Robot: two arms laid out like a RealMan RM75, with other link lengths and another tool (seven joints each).
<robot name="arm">
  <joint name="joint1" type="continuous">
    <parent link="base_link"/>
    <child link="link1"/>
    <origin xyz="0 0 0.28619"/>
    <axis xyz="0 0 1"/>
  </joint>
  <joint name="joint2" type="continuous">
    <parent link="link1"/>
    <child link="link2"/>
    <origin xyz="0 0 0"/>
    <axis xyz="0 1 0"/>
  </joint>
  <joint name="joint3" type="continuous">
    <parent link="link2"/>
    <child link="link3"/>
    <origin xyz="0 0 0.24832"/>
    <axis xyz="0 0 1"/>
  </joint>
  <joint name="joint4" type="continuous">
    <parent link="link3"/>
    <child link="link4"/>
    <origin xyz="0 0 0"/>
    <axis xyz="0 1 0"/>
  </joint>
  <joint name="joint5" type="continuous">
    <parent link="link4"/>
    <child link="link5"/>
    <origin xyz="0 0 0.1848"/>
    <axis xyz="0 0 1"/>
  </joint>
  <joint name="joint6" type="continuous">
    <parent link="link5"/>
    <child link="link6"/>
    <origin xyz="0 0 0"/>
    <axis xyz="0 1 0"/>
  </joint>
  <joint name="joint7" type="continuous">
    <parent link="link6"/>
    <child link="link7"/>
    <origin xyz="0 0 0.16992"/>
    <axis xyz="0 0 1"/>
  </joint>
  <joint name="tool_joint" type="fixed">
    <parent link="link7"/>
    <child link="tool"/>
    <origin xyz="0.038 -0.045 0.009" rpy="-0.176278 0 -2.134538"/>
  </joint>
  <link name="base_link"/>
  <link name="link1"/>
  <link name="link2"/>
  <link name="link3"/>
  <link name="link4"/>
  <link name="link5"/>
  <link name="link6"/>
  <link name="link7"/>
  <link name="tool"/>
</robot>
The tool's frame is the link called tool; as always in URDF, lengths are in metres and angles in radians. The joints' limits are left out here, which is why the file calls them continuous.
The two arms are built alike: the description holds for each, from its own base.
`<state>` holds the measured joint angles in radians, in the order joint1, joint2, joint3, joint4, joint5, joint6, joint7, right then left.
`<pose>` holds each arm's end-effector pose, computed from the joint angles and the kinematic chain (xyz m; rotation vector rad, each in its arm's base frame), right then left.
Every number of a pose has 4 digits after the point. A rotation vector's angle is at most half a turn.
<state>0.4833 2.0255 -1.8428 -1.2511 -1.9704 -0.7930 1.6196 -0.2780 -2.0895 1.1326 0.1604 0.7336 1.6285 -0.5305</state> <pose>0.1551 0.3856 -0.0376 -1.0875 -2.6688 -0.7202 -0.2694 0.2943 0.1082 0.5844 1.8831 1.8956</pose>
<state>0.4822 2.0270 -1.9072 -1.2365 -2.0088 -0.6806 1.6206 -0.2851 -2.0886 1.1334 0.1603 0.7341 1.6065 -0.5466</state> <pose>0.1551 0.3896 -0.0408 -1.0213 -2.6640 -0.8126 -0.2712 0.2985 0.1062 0.5633 1.9033 1.8879</pose>
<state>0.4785 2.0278 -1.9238 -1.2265 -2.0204 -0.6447 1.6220 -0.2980 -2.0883 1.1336 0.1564 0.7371 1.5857 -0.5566</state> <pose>0.1580 0.3907 -0.0412 -1.0126 -2.6571 -0.8447 -0.2711 0.3036 0.1034 0.5509 1.9223 1.8767</pose>
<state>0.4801 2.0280 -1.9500 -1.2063 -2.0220 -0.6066 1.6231 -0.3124 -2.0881 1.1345 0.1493 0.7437 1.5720 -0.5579</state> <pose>0.1614 0.3906 -0.0447 -1.0093 -2.6568 -0.8651 -0.2693 0.3079 0.1000 0.5520 1.9379 1.8619</pose>
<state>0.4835 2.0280 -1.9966 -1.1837 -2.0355 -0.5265 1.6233 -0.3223 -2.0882 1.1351 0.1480 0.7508 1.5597 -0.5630</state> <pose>0.1623 0.3924 -0.0474 -0.9688 -2.6488 -0.9178 -0.2678 0.3113 0.0974 0.5519 1.9505 1.8480</pose>
